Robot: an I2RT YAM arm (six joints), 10 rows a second.
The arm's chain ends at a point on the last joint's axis. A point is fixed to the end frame.
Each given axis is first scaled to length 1.
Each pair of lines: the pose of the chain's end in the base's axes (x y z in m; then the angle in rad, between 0 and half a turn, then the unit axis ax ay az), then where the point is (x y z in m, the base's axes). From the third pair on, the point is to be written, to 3 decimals.
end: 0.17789, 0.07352, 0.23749, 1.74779, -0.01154, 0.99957, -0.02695
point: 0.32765 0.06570 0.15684
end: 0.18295, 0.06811, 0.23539, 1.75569, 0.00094, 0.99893, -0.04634
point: 0.33180 0.05434 0.15387
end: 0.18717, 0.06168, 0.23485, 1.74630, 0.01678, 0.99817, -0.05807
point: 0.336 0.044 0.155
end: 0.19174, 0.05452, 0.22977, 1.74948, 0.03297, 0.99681, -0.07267
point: 0.340 0.031 0.150
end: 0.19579, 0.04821, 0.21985, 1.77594, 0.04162, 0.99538, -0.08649
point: 0.342 0.021 0.136
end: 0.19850, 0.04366, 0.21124, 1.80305, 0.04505, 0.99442, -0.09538
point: 0.342 0.013 0.124
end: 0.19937, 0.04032, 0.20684, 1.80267, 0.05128, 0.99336, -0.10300
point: 0.342 0.008 0.120
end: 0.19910, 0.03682, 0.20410, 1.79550, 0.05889, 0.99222, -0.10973
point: 0.342 0.002 0.119
